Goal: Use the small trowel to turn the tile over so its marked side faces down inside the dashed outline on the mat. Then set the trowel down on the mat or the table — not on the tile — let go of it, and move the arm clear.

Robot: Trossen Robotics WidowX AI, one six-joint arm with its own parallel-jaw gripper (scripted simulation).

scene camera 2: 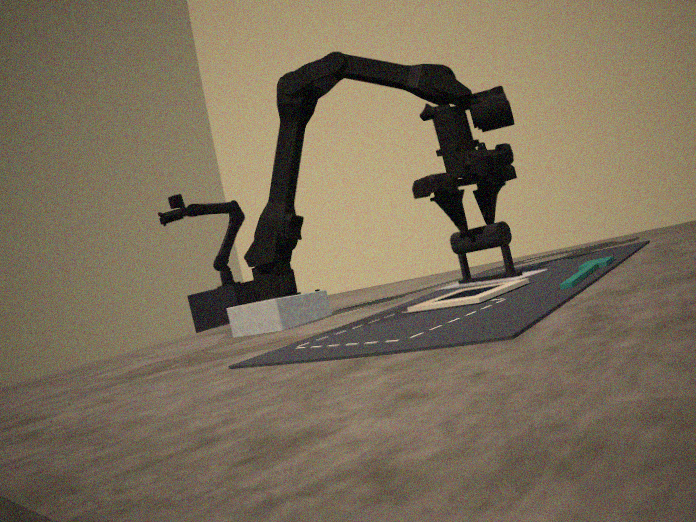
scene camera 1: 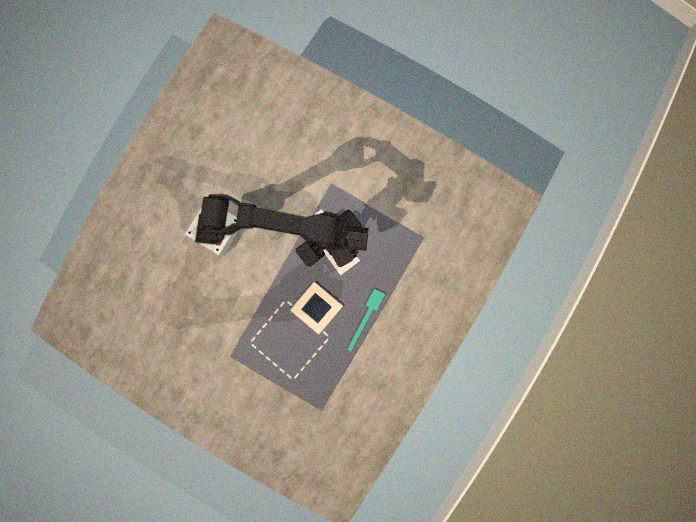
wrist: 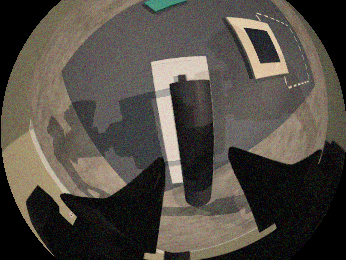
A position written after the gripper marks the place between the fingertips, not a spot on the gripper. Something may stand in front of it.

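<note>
Open and with nothing in its grasp, the gripper (scene camera 2: pixel 478 231) appears in scene camera 1 as well, with the gripper (scene camera 1: pixel 330 240) there and the gripper (wrist: pixel 197 157) in the wrist view. The scene also has a tile (scene camera 1: pixel 316 308) and a dark mat (scene camera 1: pixel 285 339). Scene camera 2 shows the tile (scene camera 2: pixel 478 294) together with the mat (scene camera 2: pixel 526 303), and the wrist view has the tile (wrist: pixel 261 48) and the mat (wrist: pixel 109 79).
</note>
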